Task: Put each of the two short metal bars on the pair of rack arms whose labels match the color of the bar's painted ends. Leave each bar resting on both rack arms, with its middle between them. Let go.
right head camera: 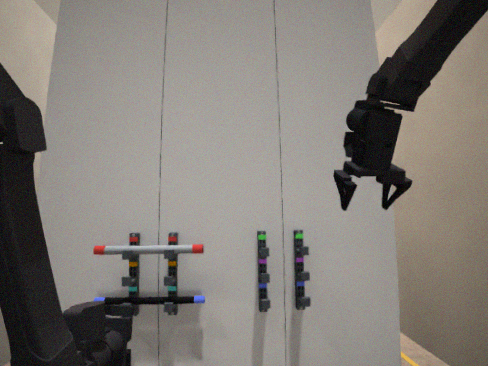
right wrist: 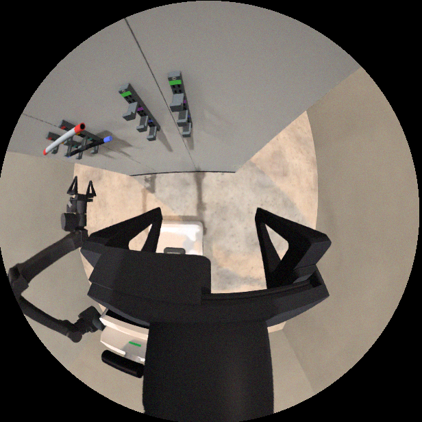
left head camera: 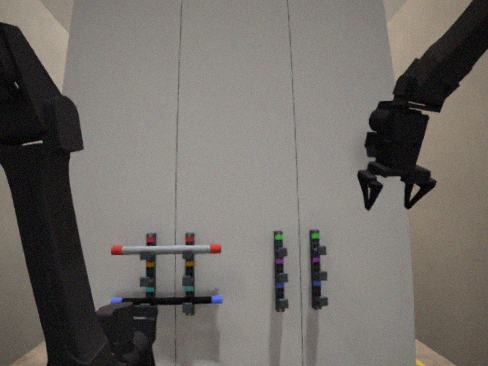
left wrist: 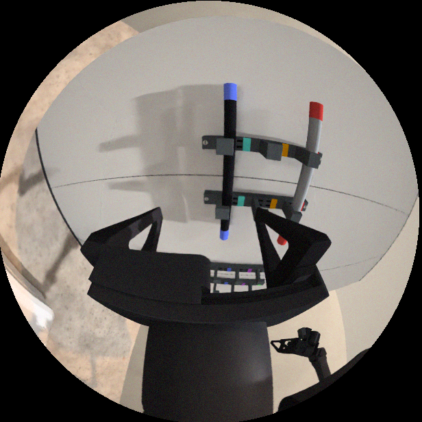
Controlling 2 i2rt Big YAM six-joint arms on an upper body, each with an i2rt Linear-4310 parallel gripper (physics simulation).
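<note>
The silver bar with red ends rests across both red-labelled arms of the left rack. The black bar with blue ends rests across both teal-labelled arms below. The right rack has green, purple and blue labels; its arms hold no bar. My left gripper is open and empty, facing the left rack near the black bar's near end; its fingers are hidden in the head views. My right gripper is open and empty, above and right of the right rack.
Both racks are fixed to a tall grey panel. My left forearm crosses the left side of the left head view. A white box stands on the floor, and a white base with a green stripe shows at lower left in the right wrist view.
</note>
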